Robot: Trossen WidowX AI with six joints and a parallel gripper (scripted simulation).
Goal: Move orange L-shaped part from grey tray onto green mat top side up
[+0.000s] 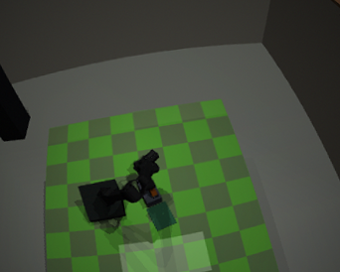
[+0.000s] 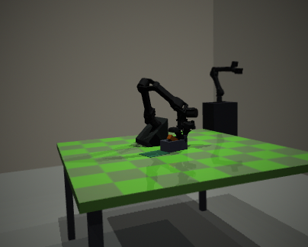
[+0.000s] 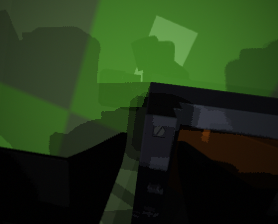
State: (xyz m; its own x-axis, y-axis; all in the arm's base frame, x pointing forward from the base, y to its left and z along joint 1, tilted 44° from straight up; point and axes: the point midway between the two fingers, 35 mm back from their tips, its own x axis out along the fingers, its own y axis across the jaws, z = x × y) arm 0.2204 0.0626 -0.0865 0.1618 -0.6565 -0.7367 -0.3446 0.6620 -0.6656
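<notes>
Now: gripper tip 10 mm short of the orange L-shaped part, 60 mm to the left of it and 10 mm below it. Also, from my gripper tip: green mat 70 mm ahead, 210 mm to the right, 60 mm below.
</notes>
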